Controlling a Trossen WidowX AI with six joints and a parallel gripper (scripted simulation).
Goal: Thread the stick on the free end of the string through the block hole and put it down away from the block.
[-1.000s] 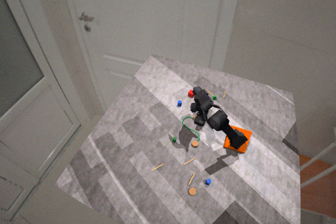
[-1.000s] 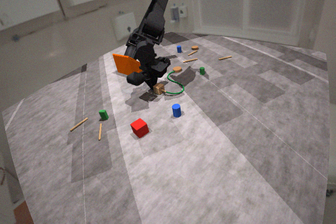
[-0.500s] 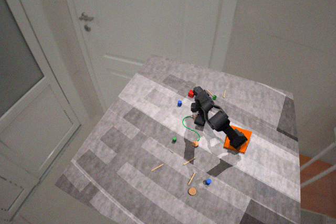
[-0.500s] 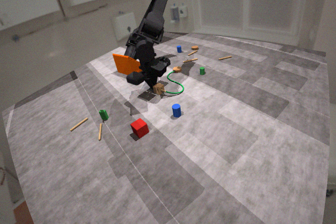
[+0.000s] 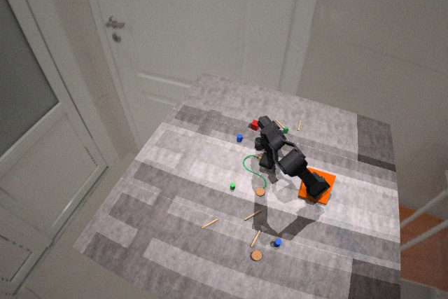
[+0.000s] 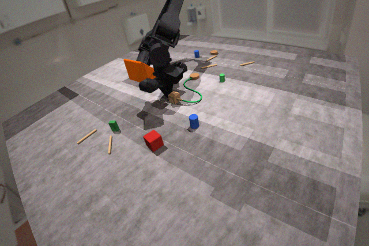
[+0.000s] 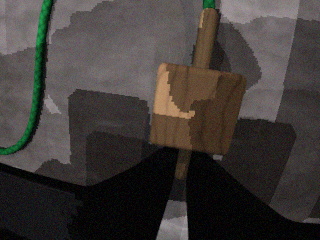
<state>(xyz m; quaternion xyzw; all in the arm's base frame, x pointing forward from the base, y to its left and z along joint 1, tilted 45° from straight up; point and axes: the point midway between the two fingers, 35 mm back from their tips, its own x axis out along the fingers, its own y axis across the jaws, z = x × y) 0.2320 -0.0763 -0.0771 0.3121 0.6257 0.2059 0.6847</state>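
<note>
Right now my gripper tip is 3 cm short of the wooden block and 1 cm below it. Also, from my gripper tip: red cube 20 cm to the right, 10 cm ahead, 1 cm above; green cylinder 19 cm to the left, 12 cm ahead, 1 cm above; thin wooden stick 4 cm ahead, 1 cm above.
</note>
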